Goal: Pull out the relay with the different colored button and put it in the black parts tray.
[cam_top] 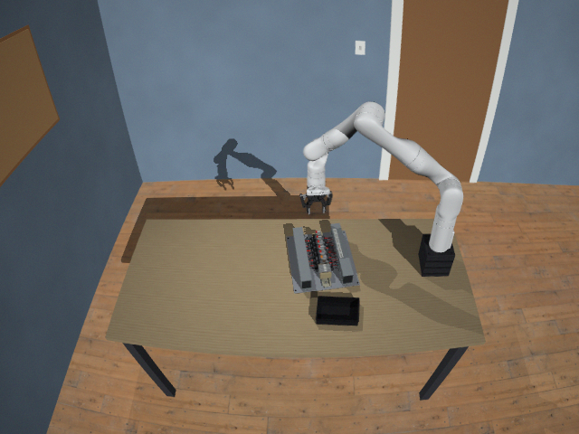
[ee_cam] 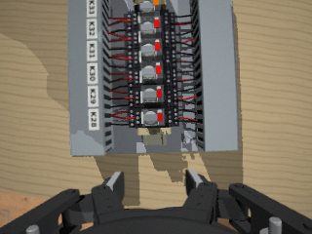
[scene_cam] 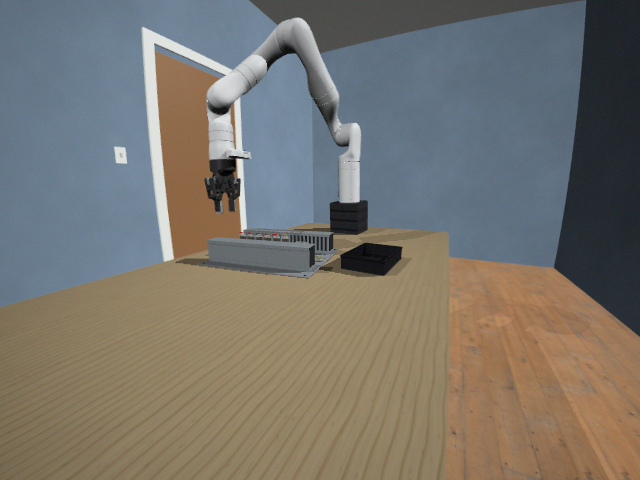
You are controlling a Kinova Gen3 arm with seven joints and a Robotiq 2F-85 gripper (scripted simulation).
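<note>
Right now the clear relay is 10 mm behind my hand, 200 mm to the left of it and 90 mm below it. Also, from my hand: grey panel (10 mm behind, 160 mm to the left, 140 mm below); then black parts tray (50 mm behind, 440 mm to the left, 120 mm below).
</note>
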